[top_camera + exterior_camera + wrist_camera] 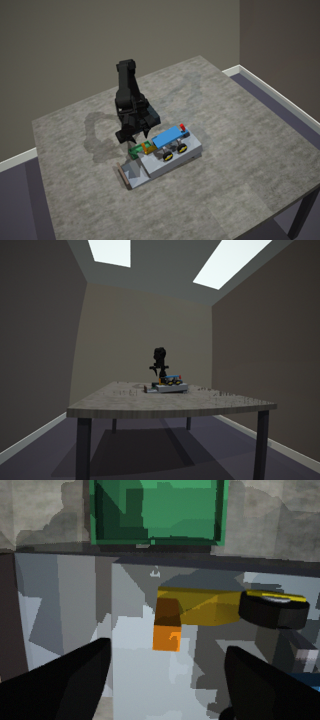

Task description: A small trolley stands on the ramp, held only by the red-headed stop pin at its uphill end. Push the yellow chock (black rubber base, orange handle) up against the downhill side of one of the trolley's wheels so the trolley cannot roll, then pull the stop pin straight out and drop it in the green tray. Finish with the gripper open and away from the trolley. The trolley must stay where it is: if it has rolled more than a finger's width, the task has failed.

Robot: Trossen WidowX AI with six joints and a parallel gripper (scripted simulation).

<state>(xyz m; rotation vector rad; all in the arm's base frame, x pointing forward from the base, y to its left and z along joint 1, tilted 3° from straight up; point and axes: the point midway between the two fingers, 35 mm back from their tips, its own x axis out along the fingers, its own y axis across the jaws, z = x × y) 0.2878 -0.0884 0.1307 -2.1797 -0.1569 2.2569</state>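
My gripper tip is 20 mm short of the red-headed stop pin, 210 mm to the right of it and 20 mm above it. The rest, counted from my gripper tip: green tray: 70 mm behind, 150 mm below; yellow chock: 30 mm to the left, 60 mm below; blue-decked trolley: 40 mm ahead, 120 mm to the left, 30 mm below.
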